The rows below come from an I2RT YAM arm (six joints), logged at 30 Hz.
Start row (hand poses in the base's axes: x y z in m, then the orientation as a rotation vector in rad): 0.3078, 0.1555, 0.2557, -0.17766, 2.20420, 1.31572
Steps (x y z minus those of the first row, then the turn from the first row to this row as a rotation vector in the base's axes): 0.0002, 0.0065, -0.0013, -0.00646, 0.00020, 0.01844; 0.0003, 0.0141, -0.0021, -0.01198, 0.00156, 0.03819; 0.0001, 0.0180, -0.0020, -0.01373, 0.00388, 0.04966; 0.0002, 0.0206, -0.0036, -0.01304, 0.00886, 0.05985; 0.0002, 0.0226, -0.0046, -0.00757, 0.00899, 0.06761; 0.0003, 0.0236, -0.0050, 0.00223, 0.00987, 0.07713; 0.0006, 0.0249, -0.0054, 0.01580, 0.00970, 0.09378; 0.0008, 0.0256, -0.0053, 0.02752, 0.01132, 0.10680; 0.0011, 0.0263, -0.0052, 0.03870, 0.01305, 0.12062; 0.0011, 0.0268, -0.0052, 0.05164, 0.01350, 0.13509; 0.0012, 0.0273, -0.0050, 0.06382, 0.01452, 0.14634; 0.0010, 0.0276, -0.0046, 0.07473, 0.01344, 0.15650; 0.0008, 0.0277, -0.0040, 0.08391, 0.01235, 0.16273; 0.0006, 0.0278, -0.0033, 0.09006, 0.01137, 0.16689; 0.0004, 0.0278, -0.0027, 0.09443, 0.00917, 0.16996; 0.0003, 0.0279, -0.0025, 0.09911, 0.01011, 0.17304
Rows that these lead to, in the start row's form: 0.3080, 0.1620, 0.2544, -0.20076, 2.21219, 1.31871; 0.3081, 0.1696, 0.2536, -0.22438, 2.22059, 1.32376; 0.3079, 0.1735, 0.2537, -0.23665, 2.22569, 1.32880; 0.3080, 0.1761, 0.2521, -0.24494, 2.23109, 1.33679; 0.3080, 0.1781, 0.2511, -0.25162, 2.22862, 1.34693; 0.3081, 0.1791, 0.2507, -0.25820, 2.22398, 1.36301; 0.3084, 0.1804, 0.2503, -0.27215, 2.21671, 1.38655; 0.3086, 0.1811, 0.2504, -0.28159, 2.21155, 1.40680; 0.3089, 0.1818, 0.2505, -0.29210, 2.20681, 1.42692; 0.3089, 0.1823, 0.2505, -0.30349, 2.19961, 1.44876; 0.3090, 0.1828, 0.2507, -0.31111, 2.19288, 1.46827; 0.3088, 0.1831, 0.2511, -0.31925, 2.18505, 1.48496; 0.3086, 0.1832, 0.2517, -0.32352, 2.17796, 1.49768; 0.3084, 0.1833, 0.2524, -0.32652, 2.17296, 1.50607; 0.3082, 0.1833, 0.2530, -0.32968, 2.16814, 1.51147; 0.3081, 0.1834, 0.2532, -0.33084, 2.16571, 1.51849
